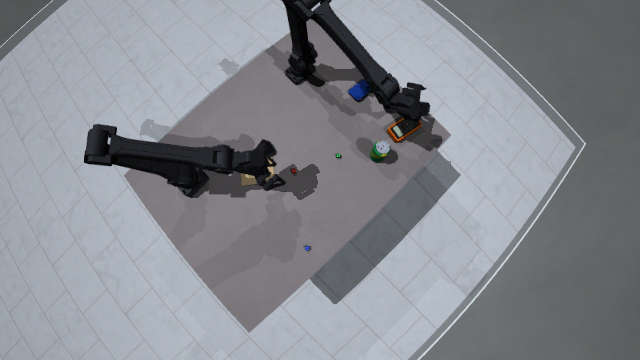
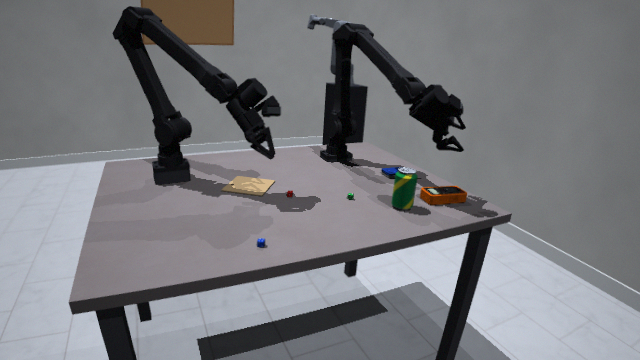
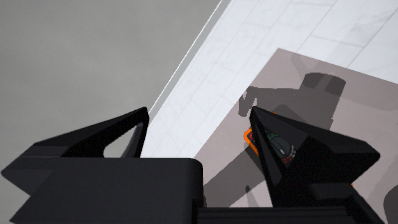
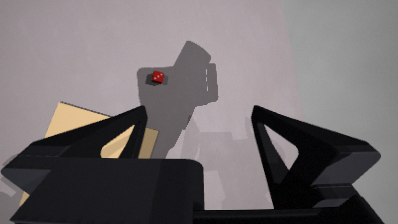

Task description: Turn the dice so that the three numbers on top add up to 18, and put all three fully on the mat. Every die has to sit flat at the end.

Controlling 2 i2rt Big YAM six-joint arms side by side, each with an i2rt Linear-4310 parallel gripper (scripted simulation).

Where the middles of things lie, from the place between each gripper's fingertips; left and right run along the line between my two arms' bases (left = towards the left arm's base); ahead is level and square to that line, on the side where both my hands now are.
Scene:
My right hand (image 2: 273, 156) is 14 cm above the tan mat (image 2: 243, 185), 12 cm past it and 3 cm to the left of it.
Right now my left hand is 590 mm to the left of the tan mat, 350 mm past it and 210 mm above it.

